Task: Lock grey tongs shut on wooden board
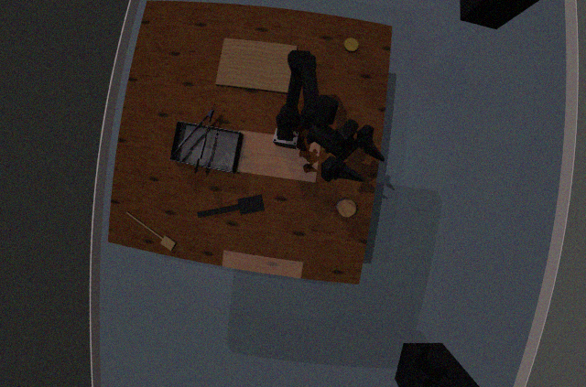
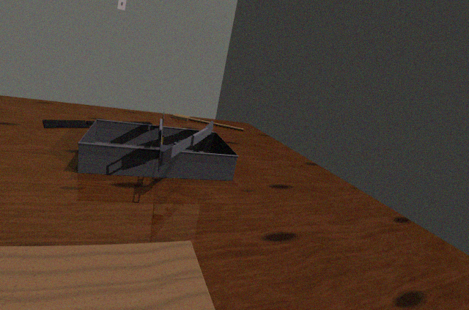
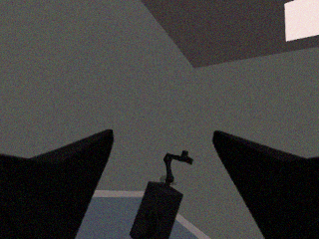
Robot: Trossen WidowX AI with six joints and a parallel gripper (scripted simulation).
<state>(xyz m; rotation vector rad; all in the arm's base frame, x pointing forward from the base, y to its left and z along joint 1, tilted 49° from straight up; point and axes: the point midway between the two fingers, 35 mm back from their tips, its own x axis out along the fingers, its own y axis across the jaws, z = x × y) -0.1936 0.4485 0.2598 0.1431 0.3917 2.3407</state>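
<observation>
Now: gripper tip 610 mm short of the grey roasting tin, 30 mm to the left of it and 570 mm above it. The rest, counted from my gripper tip: black spatula: 450 mm ahead, 240 mm to the left, 590 mm below; light wooden board: 430 mm ahead, 450 mm to the right, 590 mm below; small yellow cylinder: 10 mm behind, 610 mm to the right, 590 mm below.
</observation>
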